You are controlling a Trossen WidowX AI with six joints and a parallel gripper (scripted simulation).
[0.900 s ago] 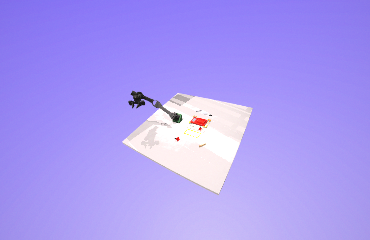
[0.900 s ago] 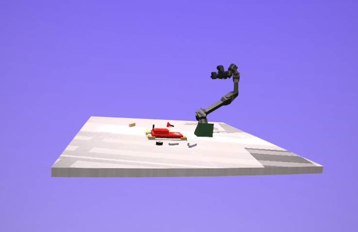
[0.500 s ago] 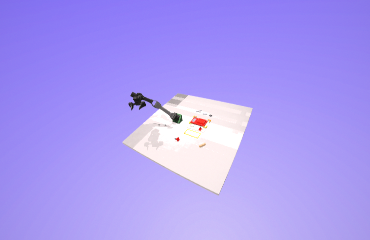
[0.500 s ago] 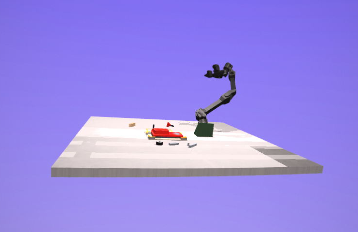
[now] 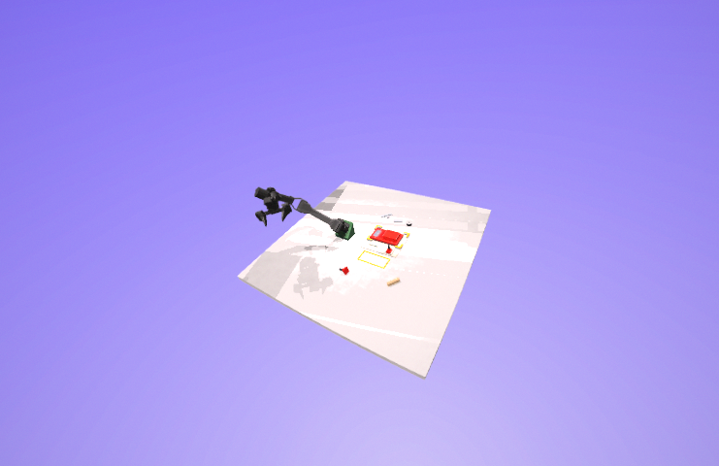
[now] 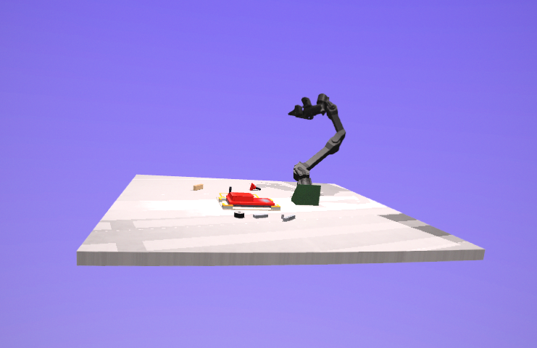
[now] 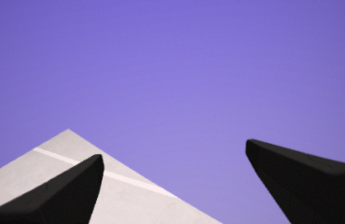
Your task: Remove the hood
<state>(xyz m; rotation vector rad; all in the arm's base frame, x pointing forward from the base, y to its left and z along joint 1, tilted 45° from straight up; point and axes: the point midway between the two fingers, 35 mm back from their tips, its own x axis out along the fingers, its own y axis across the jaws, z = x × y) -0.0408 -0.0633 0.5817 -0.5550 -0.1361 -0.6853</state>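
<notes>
The red hood lies 59 cm to the left of my gripper tip, 39 cm below it and 29 cm ahead of it. From my gripper tip the other things lie so: tan block: 50 cm ahead, 42 cm below, 29 cm to the left; then tan base plate: 57 cm to the left, 42 cm below, 27 cm ahead; then black wheel: 78 cm to the left, 42 cm below, 31 cm ahead.
</notes>
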